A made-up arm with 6 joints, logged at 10 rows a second.
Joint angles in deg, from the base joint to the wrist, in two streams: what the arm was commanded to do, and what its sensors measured. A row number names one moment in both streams.
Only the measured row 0 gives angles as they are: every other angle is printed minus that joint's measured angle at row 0.
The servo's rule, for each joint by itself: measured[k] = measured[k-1] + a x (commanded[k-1-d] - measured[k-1]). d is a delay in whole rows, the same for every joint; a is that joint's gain. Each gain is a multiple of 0.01, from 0.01 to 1. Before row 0 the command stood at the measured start. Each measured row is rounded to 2 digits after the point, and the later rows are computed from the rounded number. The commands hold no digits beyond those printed.
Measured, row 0:
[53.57, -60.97, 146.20, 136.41, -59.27, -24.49]
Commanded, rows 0 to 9:
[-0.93, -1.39, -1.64, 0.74, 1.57, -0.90]
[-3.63, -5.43, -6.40, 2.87, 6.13, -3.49]
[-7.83, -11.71, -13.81, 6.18, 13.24, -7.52]
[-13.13, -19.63, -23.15, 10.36, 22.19, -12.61]
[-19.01, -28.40, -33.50, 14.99, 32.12, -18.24]
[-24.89, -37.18, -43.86, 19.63, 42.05, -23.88]
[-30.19, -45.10, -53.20, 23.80, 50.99, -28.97]
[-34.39, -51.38, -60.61, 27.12, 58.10, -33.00]
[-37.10, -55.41, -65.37, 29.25, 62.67, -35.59]
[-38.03, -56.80, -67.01, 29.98, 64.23, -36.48]
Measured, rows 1 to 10:
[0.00, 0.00, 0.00, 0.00, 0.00, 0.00]
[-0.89, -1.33, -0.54, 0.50, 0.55, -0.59]
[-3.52, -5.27, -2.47, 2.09, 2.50, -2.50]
[-7.66, -11.45, -6.21, 4.83, 6.26, -5.81]
[-12.91, -19.30, -11.80, 8.54, 11.84, -10.30]
[-18.77, -28.04, -18.96, 12.86, 18.94, -15.54]
[-24.65, -36.81, -27.18, 17.40, 27.03, -21.04]
[-29.97, -44.77, -35.77, 21.69, 35.42, -26.27]
[-34.21, -51.12, -43.97, 25.33, 43.36, -30.71]
[-36.98, -55.24, -51.03, 27.96, 50.12, -33.93]
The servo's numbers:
d 1
a 0.96 0.96 0.33 0.67 0.35 0.66

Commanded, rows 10 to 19:
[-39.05, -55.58, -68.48, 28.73, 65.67, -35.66]
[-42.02, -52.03, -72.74, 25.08, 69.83, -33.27]
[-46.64, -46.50, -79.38, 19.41, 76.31, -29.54]
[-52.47, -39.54, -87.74, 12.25, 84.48, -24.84]
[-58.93, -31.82, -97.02, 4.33, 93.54, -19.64]
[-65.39, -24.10, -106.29, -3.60, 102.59, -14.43]
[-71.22, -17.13, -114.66, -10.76, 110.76, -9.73]
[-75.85, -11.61, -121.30, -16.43, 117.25, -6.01]
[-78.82, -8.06, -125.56, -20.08, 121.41, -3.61]
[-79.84, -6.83, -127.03, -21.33, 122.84, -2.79]
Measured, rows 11 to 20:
[-37.99, -56.74, -56.30, 29.31, 55.06, -35.61]
[-39.01, -55.63, -60.32, 28.92, 58.77, -35.64]
[-41.90, -52.17, -64.42, 26.35, 62.64, -34.08]
[-46.45, -46.73, -69.36, 21.70, 67.42, -31.08]
[-52.23, -39.83, -75.43, 15.37, 73.39, -26.96]
[-58.66, -32.14, -82.55, 7.97, 80.44, -22.13]
[-65.12, -24.42, -90.38, 0.22, 88.19, -17.05]
[-70.98, -17.42, -98.39, -7.14, 96.09, -12.22]
[-75.66, -11.84, -105.95, -13.36, 103.50, -8.12]
[-78.69, -8.21, -112.42, -17.86, 109.77, -5.14]

